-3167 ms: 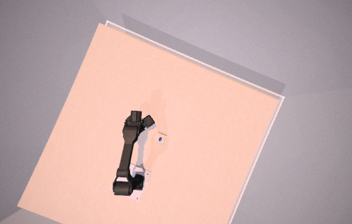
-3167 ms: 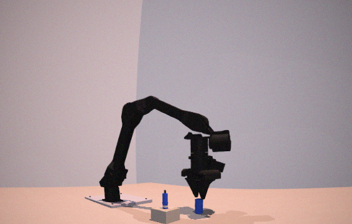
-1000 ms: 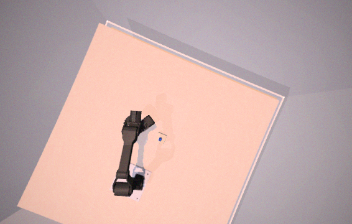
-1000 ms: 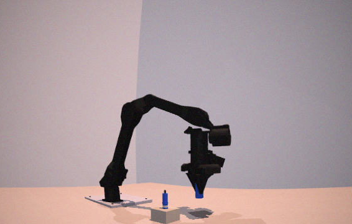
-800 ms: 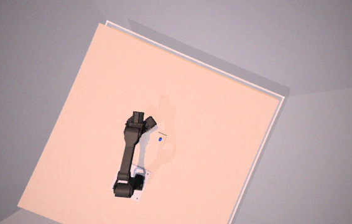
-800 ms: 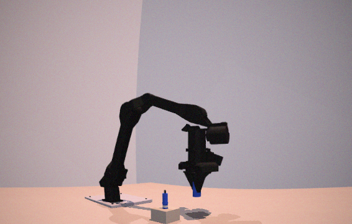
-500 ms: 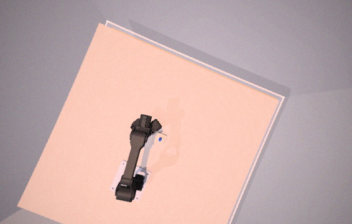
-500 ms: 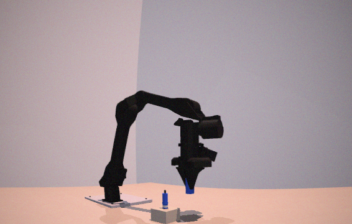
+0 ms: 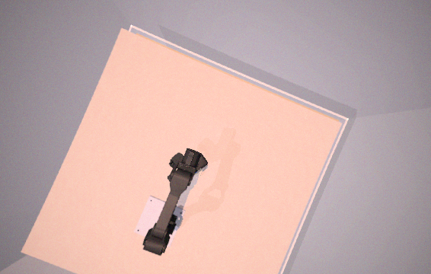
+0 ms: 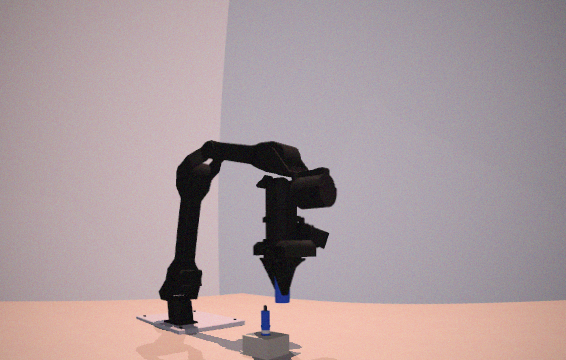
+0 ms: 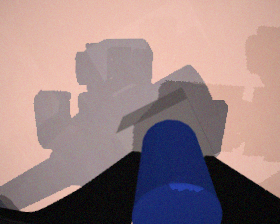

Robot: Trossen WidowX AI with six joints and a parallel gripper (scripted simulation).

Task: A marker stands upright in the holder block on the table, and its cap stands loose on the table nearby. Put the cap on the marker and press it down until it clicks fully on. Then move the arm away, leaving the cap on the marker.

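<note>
Right now the holder block is 10 mm behind my gripper tip, 30 mm to the right of it and 100 mm below it. From my gripper tip the other things lie so: blue cap 10 mm above.
</note>
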